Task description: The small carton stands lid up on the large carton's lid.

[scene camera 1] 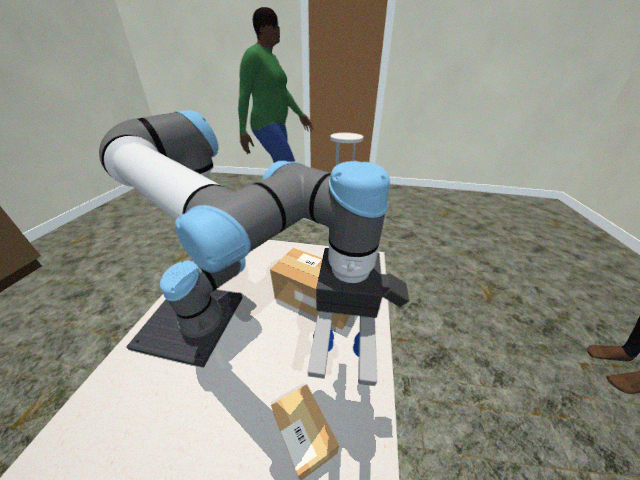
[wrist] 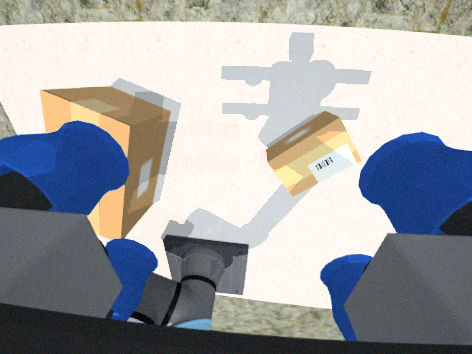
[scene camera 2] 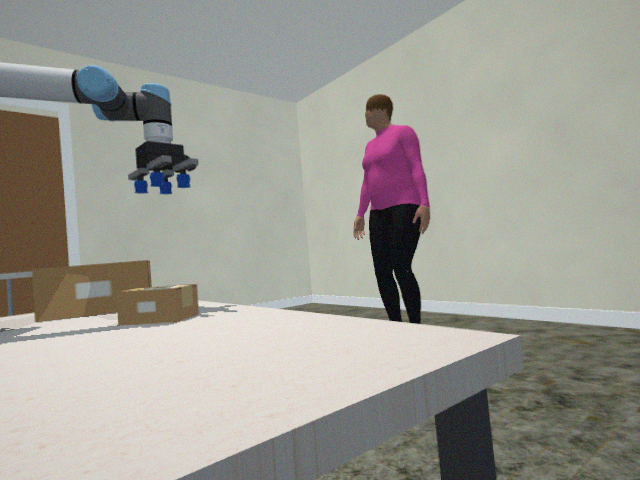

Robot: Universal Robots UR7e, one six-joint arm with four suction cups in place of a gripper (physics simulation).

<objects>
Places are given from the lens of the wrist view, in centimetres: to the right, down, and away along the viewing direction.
my suction head (wrist: 413, 178): 6, 0, 5
small carton (wrist: 321, 148): 16, -6, 34
large carton (wrist: 140, 127): -17, -9, 31
The marked spots on the large carton and my suction head are 35 cm apart.
</objects>
